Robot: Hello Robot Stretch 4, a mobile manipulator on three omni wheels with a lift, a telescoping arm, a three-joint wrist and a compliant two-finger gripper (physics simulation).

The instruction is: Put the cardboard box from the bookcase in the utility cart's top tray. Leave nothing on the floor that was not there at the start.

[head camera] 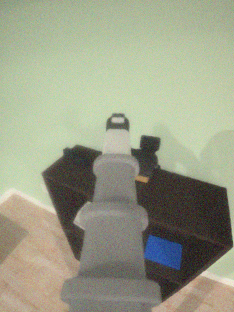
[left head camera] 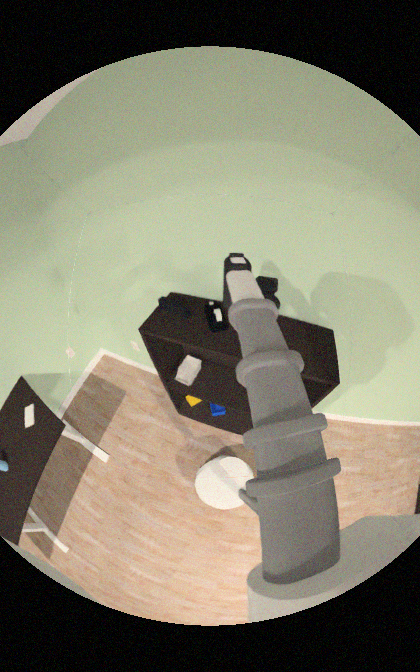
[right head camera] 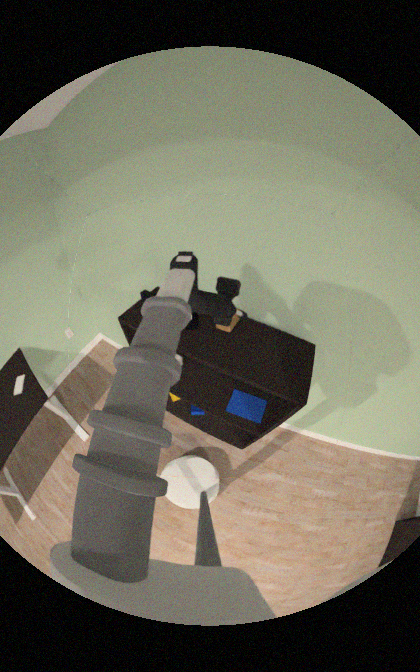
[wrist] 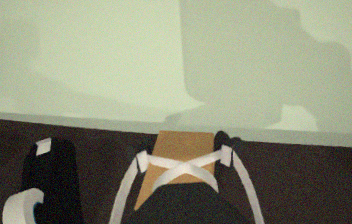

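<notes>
The cardboard box is an orange-brown block at the top of the dark bookcase, near the wall. My gripper is around it in the wrist view, with one fingertip at each side of the box, shut on it. The box is lined up between the fingers, and its near part is hidden behind the gripper. I cannot tell whether it still touches the bookcase top. In the left head camera view the arm hides the box. The utility cart does not show recognisably in these views.
A black tape dispenser stands left of the box. Lower shelves hold a white block, yellow and blue pieces and a blue panel. A round white object and a dark table stand nearby.
</notes>
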